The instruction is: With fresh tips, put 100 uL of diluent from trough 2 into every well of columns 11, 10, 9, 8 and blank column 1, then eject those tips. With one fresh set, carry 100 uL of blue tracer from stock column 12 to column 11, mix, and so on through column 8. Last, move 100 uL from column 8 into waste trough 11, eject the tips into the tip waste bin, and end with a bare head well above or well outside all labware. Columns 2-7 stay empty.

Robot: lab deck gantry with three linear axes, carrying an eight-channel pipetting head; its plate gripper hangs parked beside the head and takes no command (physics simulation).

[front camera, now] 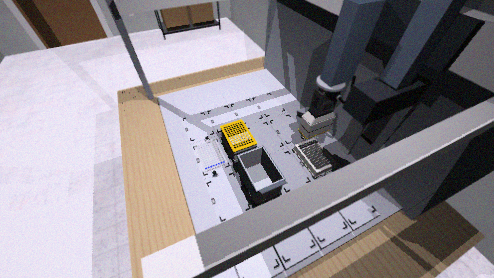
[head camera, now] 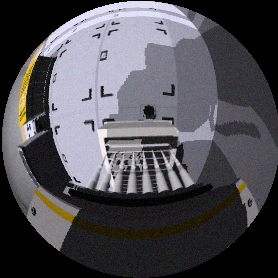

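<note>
The eight-channel head (front camera: 317,122) (head camera: 137,187) is over the trough block (front camera: 314,157) (head camera: 140,131). In the head view its pale channels narrow to thin tips that point down into the block; their depth and any liquid in them cannot be told. The clear well plate (front camera: 210,150) lies left of the yellow tip rack (front camera: 239,136) (head camera: 25,105), with a blue column along its near edge; no blue can be made out in its other columns. The rack's nearer part looks paler than its dark-holed far part. The parked plate gripper cannot be made out in either view.
A deep grey tip waste bin (front camera: 270,187) (head camera: 47,165) stands between the tip rack and the trough block, nearer the front, its walls rising above the deck. A grey frame beam (front camera: 350,182) crosses the front. Small black corner brackets mark deck positions.
</note>
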